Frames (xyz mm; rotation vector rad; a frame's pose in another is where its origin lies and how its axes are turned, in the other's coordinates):
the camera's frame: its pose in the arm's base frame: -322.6 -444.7 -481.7 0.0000 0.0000 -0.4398
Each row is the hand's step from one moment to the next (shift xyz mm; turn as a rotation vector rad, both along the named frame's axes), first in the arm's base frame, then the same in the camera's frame.
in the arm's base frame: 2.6 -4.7 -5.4 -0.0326 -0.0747 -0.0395
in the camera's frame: 4.4 -3.1 -5.4 0.0023 -0.0815 -0.0395
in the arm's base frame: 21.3 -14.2 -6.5 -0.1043 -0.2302 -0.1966
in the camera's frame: 25.3 -3.8 -6.5 0.0036 -0.2527 -0.1966
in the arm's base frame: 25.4 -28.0 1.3 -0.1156 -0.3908 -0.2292
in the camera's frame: 34.9 -14.5 1.3 0.0618 -0.4028 -0.2292
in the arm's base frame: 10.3 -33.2 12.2 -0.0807 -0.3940 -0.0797
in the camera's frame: 23.5 -25.7 12.2 0.0947 -0.3909 -0.0797
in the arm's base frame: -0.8 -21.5 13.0 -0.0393 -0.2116 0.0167
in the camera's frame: 8.4 -19.8 13.0 0.0545 -0.2082 0.0167
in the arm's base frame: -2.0 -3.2 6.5 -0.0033 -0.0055 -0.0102
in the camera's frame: -0.4 -3.7 6.5 -0.0006 -0.0064 -0.0102
